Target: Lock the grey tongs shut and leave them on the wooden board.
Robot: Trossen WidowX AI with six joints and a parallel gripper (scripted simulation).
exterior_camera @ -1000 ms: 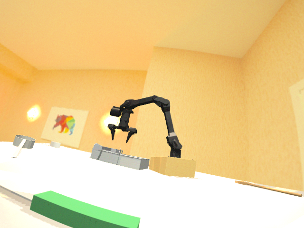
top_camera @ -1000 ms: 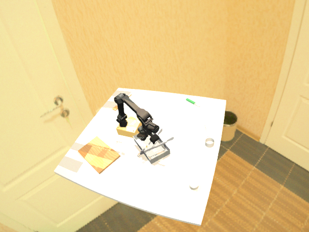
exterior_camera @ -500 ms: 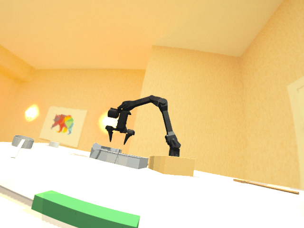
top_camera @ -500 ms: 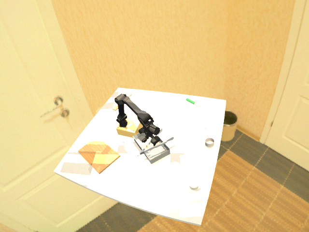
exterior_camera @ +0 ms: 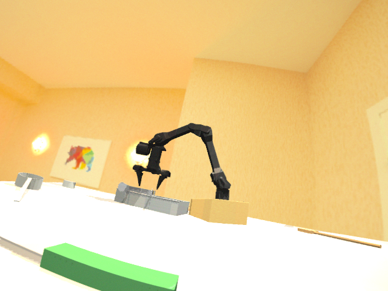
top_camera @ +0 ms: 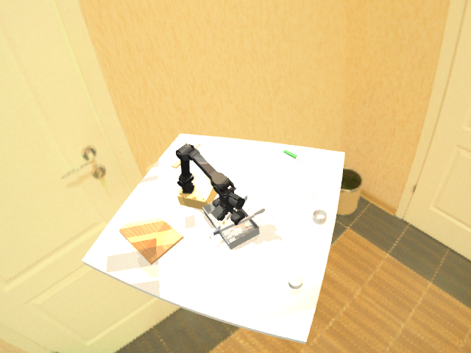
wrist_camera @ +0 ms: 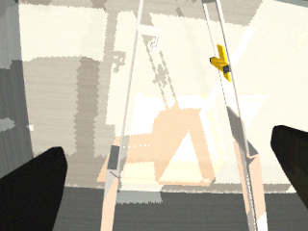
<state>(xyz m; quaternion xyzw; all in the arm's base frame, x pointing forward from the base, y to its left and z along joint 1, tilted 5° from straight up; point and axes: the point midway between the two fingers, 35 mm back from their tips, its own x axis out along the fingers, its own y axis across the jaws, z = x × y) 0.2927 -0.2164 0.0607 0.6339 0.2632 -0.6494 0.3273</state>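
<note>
Now: the yellow lock piece 4 cm behind my gripper tip and 2 cm below it. The rest, counted from my gripper tip: grey roasting tin 2 cm behind, 5 cm to the left, 6 cm below; then wooden board 48 cm behind, 7 cm to the right, 8 cm below; then white dish 34 cm ahead, 30 cm to the right, 7 cm below.
</note>
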